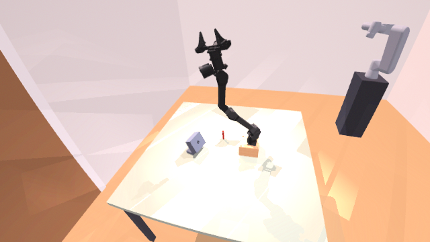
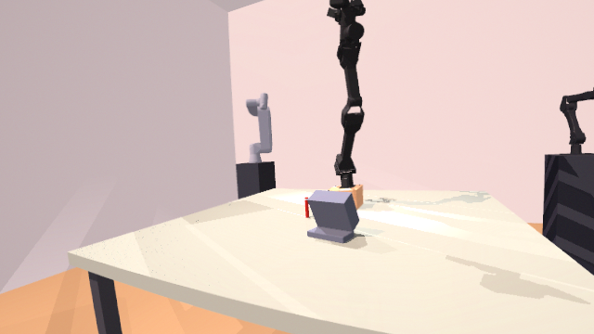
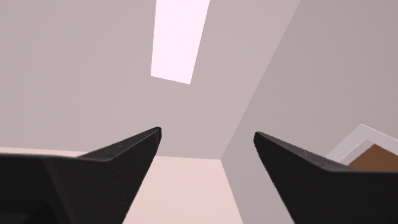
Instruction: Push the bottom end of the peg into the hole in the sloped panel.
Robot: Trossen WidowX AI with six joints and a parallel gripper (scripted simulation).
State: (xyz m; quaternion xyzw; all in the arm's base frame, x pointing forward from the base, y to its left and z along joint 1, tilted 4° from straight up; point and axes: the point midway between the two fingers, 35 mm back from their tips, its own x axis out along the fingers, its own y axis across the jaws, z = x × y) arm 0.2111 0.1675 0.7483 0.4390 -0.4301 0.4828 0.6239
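My gripper tip is now 82 cm above the red peg, 21 cm to the left of it and 2 cm short of it. Round my gripper tip: grey-blue sloped panel (79 cm below, 18 cm ahead, 3 cm to the right).
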